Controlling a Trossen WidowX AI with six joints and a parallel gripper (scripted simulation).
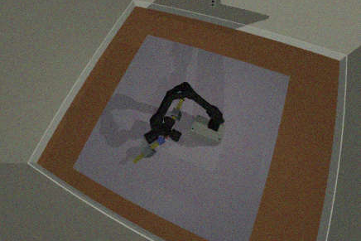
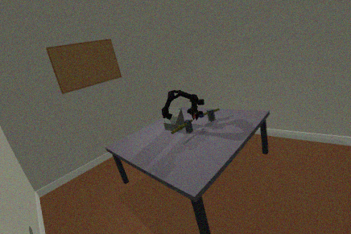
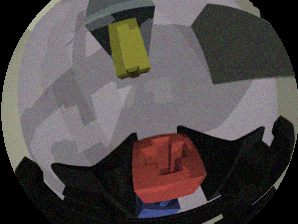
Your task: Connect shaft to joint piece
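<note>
My gripper tip is now 3 cm below the red square joint piece and 2 cm to the right of it.
</note>
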